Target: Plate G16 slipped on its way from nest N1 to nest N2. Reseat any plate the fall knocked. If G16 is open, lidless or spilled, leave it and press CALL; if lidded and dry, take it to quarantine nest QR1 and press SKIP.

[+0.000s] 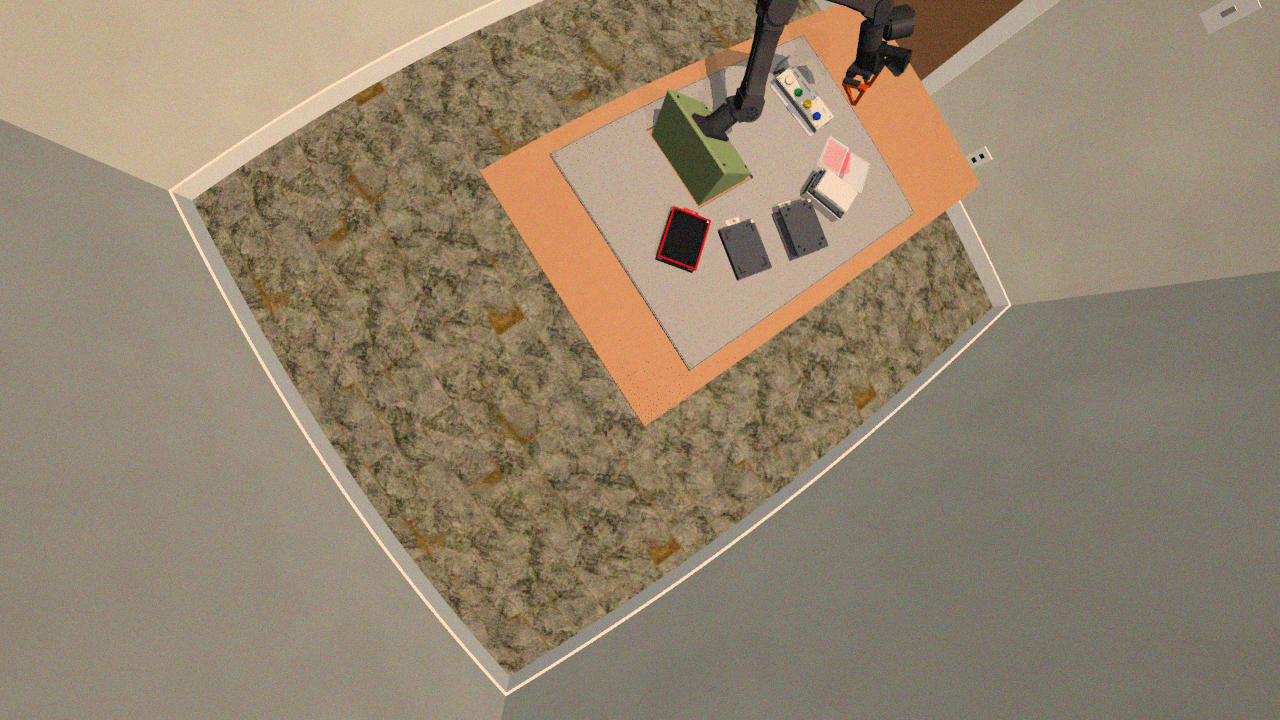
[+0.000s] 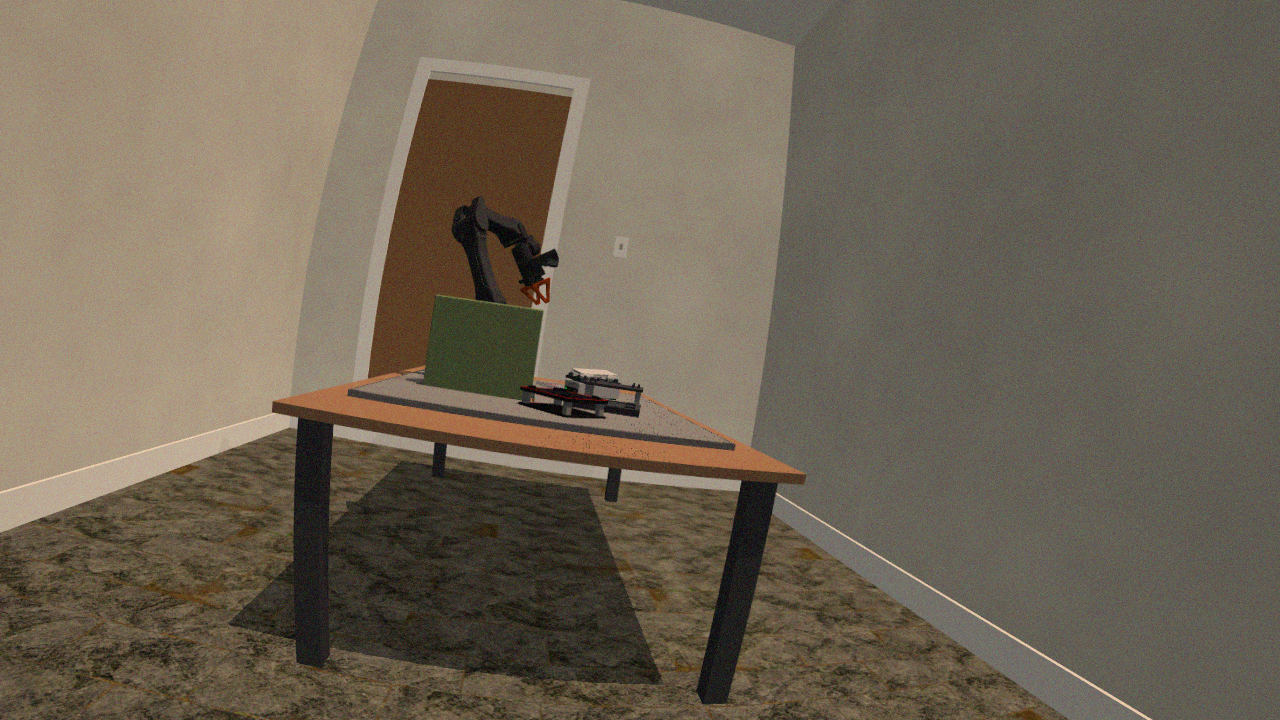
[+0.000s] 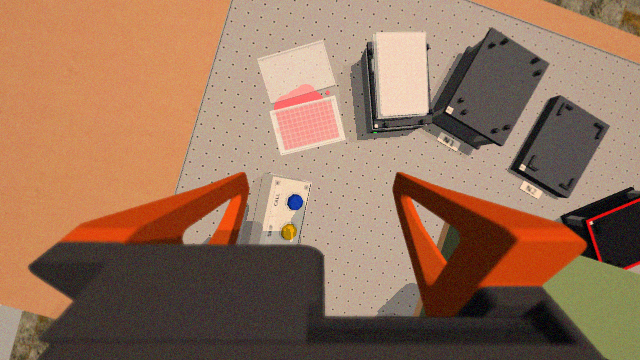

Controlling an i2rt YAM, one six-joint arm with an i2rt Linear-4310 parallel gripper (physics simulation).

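Seen in the pictures: gripper, fingertip midpoint: [image 1: 860, 96] [image 2: 542, 303] [image 3: 320, 180]; arm's base at its link origin: [image 1: 710, 129] [image 2: 480, 337].
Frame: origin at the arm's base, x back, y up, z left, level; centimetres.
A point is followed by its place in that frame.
Note:
The open plate [image 1: 836, 155] @(x -23.4, y -12.1, z 44.9 cm) [image 3: 307, 125] @(x -23.0, y -11.8, z 43.9 cm), taken as G16, lies on the mat with pink wells uncovered. Its clear lid [image 1: 859, 171] @(x -32.2, y -12.4, z 50.5 cm) [image 3: 295, 67] @(x -32.6, y -12.4, z 49.4 cm) lies beside it, with a pink spill [image 3: 300, 97] @(x -28.1, y -12.8, z 47.0 cm) between them. A white-topped plate [image 1: 834, 191] @(x -33.8, y -5.6, z 30.2 cm) [image 2: 592, 371] @(x -33.2, y -5.5, z 31.1 cm) [image 3: 402, 75] @(x -33.7, y -5.4, z 31.5 cm) rests on a dark nest; whether it is fully seated is unclear. N1 [image 1: 802, 230] @(x -38.9, y -7.6, z 13.3 cm) [image 3: 495, 87] @(x -38.1, y -7.6, z 15.0 cm) and N2 [image 1: 744, 248] @(x -34.1, y -11.4, z -5.4 cm) [image 3: 562, 145] @(x -34.5, y -11.4, z -4.3 cm) hold no plate. My gripper [image 1: 851, 93] @(x -14.6, y 13.5, z 39.8 cm) [image 2: 538, 295] @(x -14.6, y 13.5, z 39.8 cm) [image 3: 320, 180] @(x -14.6, y 13.5, z 39.8 cm) is open and empty, above the table near the button box [image 3: 276, 192] @(x -10.2, y -5.2, z 44.8 cm), with blue CALL [image 1: 816, 116] @(x -9.5, y -6.4, z 41.2 cm) [image 3: 295, 202] @(x -9.5, y -6.2, z 41.6 cm) and yellow button [image 1: 807, 104] @(x -4.5, y -6.4, z 40.8 cm) [image 3: 289, 232] @(x -4.5, y -6.2, z 41.1 cm).
A red-rimmed black nest [image 1: 684, 238] @(x -22.3, y -9.2, z -21.3 cm) [image 2: 563, 394] @(x -21.8, y -8.8, z -28.2 cm) [image 3: 617, 235] @(x -20.9, y -9.2, z -18.1 cm) stands beyond N2. A tall green block [image 1: 689, 147] @(x -2.3, y 1.1, z -9.4 cm) [image 2: 483, 347] @(x -2.0, y -2.1, z -9.4 cm) [image 3: 595, 295] @(x -10.6, y 1.1, z -1.1 cm) stands near the arm base. The perforated grey mat [image 1: 689, 331] @(x -46.2, y -13.1, z -34.1 cm) [image 3: 240, 150] @(x -14.7, y -13.2, z 54.9 cm) lies on the orange table [image 1: 617, 358] @(x -41.3, y -14.4, z -56.4 cm) [image 2: 447, 434] @(x -2.8, y -14.8, z -60.8 cm) [image 3: 110, 110] @(x -14.5, y -14.5, z 81.0 cm).

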